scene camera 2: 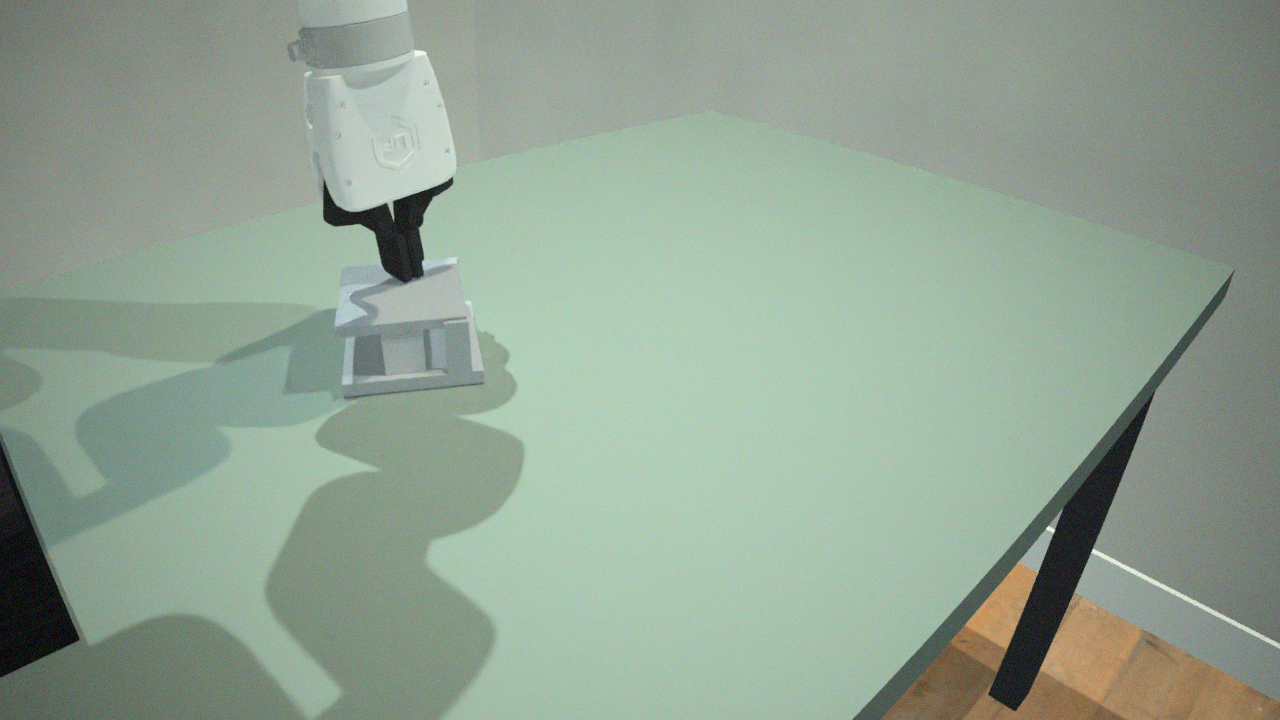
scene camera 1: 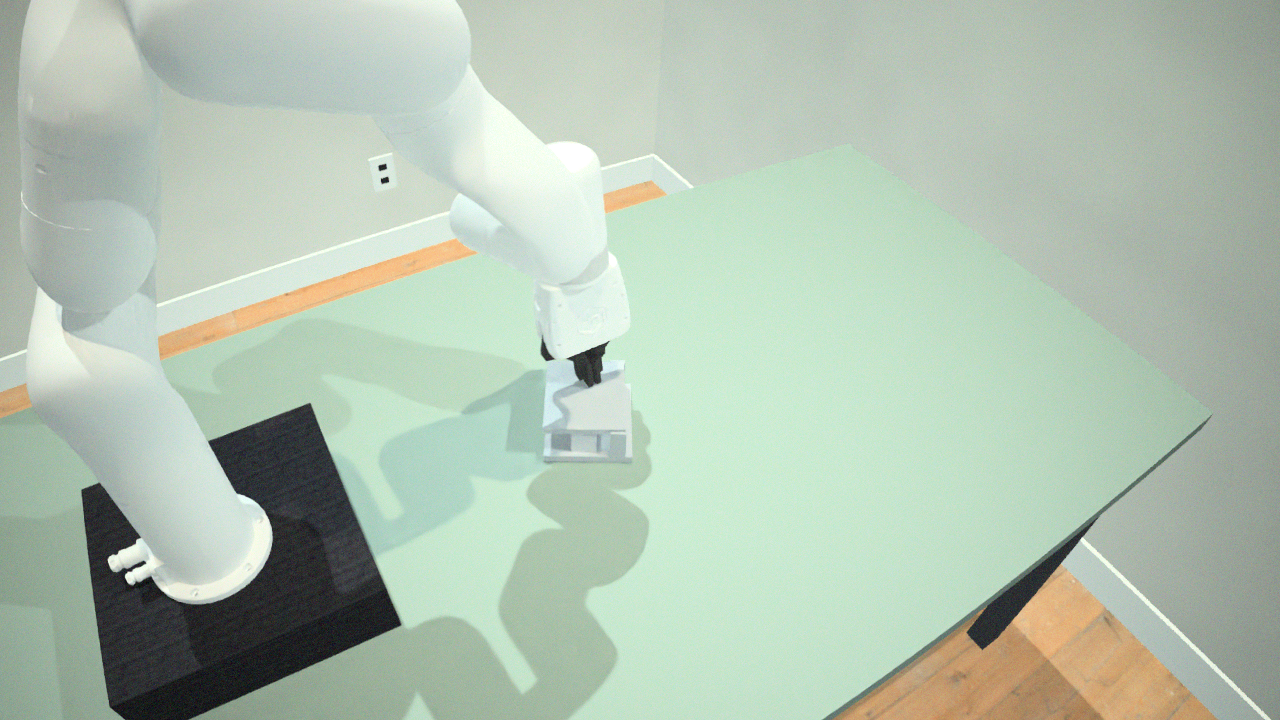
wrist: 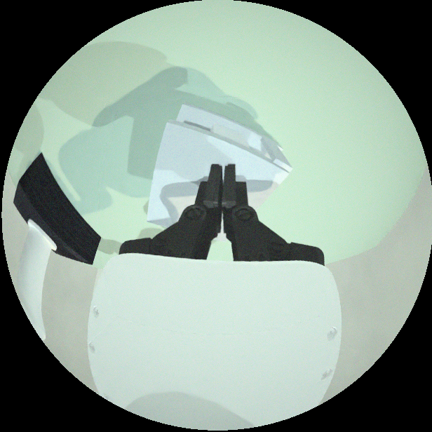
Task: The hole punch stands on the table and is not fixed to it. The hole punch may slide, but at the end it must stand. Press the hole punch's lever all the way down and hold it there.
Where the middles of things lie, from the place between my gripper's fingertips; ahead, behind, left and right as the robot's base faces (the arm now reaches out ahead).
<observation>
My gripper is now 2 cm past the lever (scene camera 2: 371, 301), 2 cm to the left of it and 2 cm above it. From my hand the other things lie so: pale grey hole punch (scene camera 2: 385, 363) 2 cm behind, 2 cm to the right, 3 cm below.
</observation>
